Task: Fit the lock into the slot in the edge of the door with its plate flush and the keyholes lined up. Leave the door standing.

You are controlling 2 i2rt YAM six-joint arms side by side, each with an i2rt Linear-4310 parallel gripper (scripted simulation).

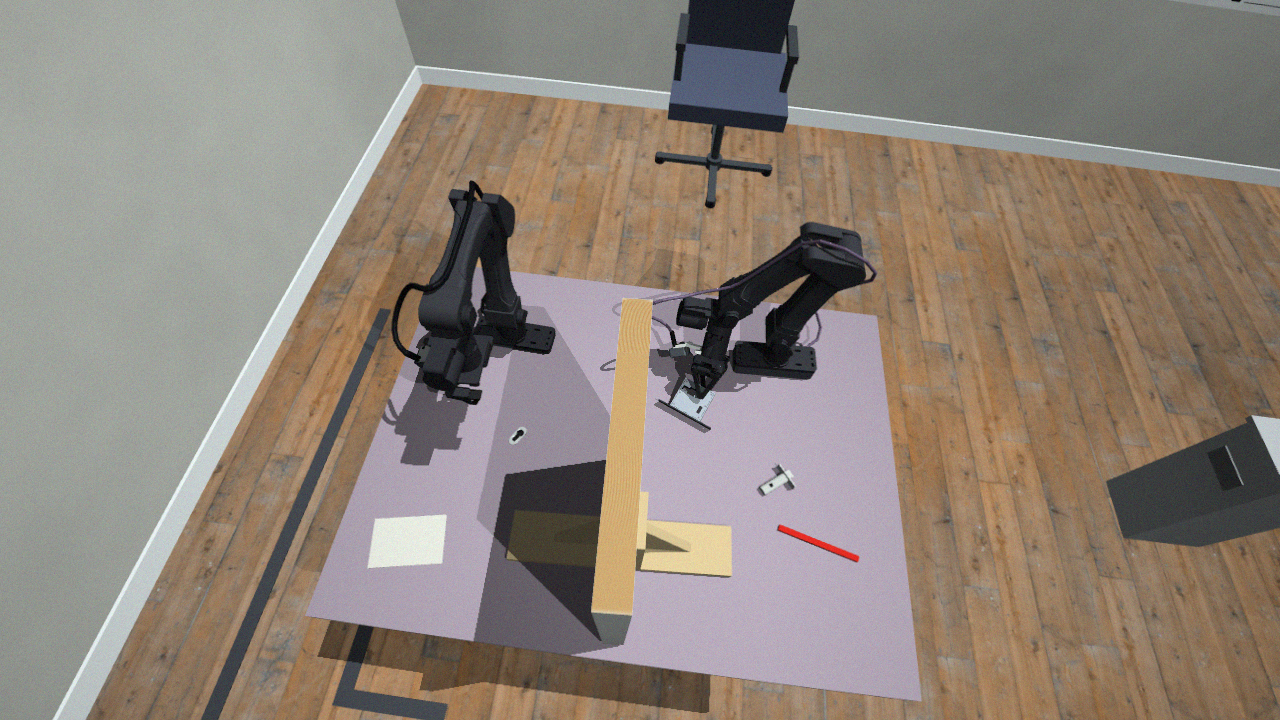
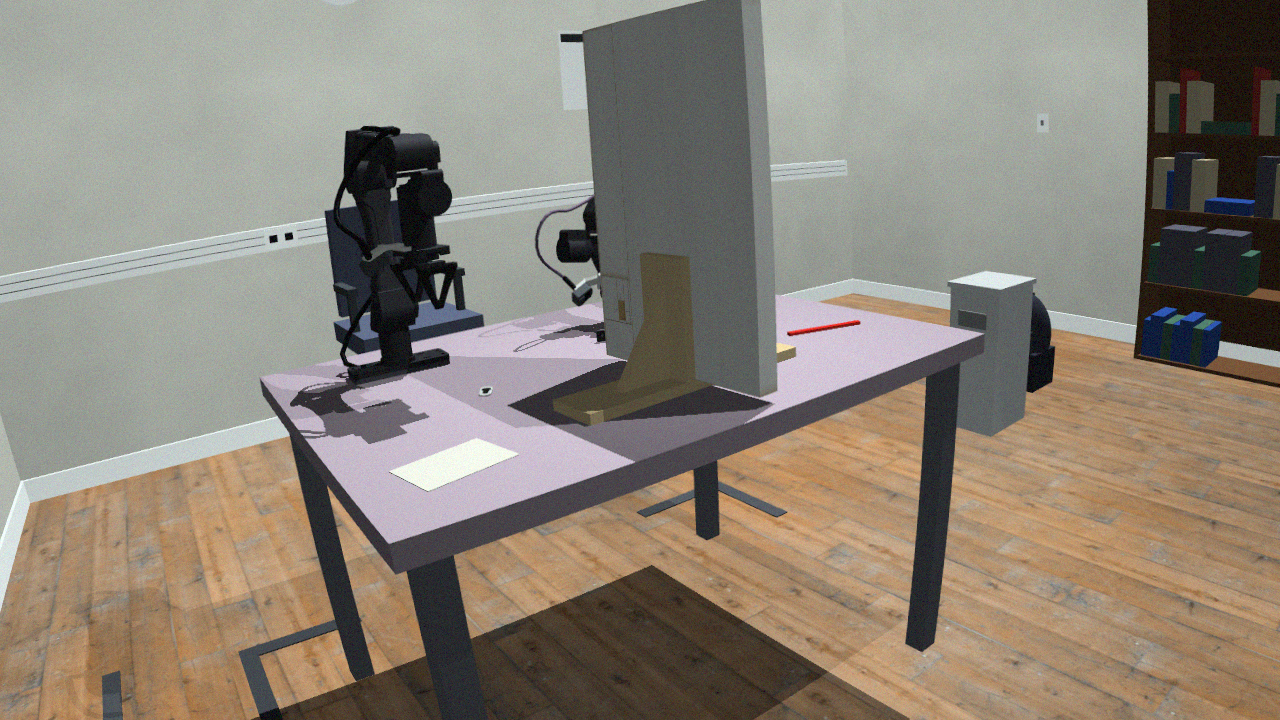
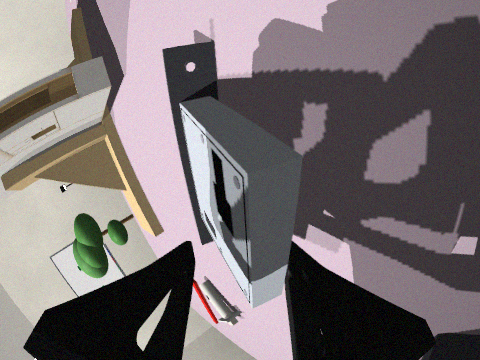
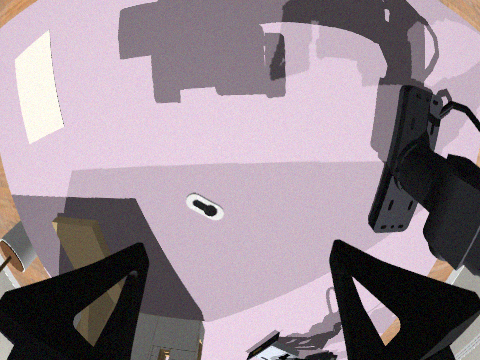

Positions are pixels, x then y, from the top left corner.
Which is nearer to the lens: the white sheet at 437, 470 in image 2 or the door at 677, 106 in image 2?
The white sheet.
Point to a white sheet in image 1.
403, 541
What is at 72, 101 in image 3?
A door.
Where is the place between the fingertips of my left gripper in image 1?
702, 396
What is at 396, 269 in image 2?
My right gripper.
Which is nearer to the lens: the lock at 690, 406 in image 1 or the door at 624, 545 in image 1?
The door.
